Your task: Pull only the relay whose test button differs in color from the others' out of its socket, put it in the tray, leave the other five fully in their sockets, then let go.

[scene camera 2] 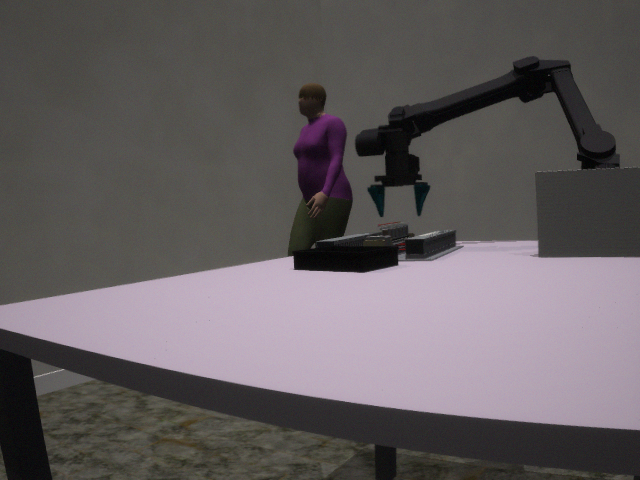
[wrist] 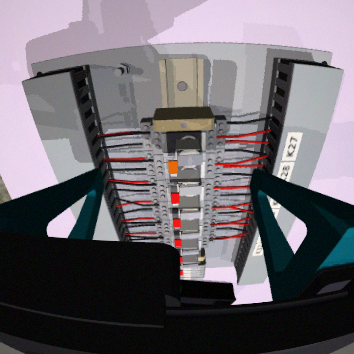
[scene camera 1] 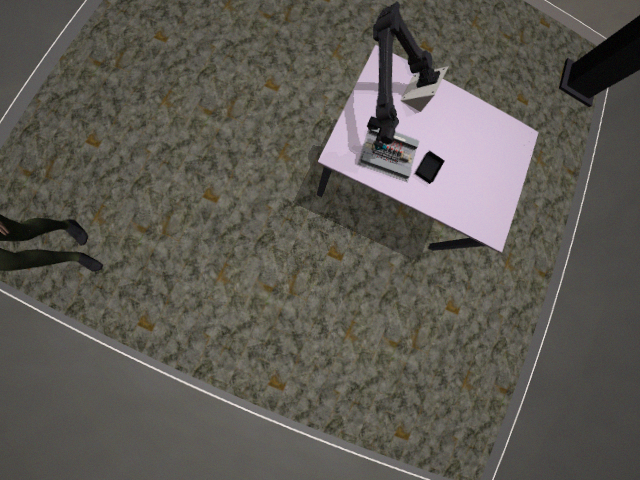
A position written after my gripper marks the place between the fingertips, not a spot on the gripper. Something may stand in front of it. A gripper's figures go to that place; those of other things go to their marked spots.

Labels:
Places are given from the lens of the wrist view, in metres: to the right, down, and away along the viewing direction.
my gripper (wrist: 176, 176): 0.00, 0.00, 0.13
grey panel (wrist: 236, 76): 0.05, -0.09, 0.17
tan end bracket (wrist: 196, 117): 0.01, -0.04, 0.15
The marked spots on the tan end bracket and the grey panel are 0.06 m apart.

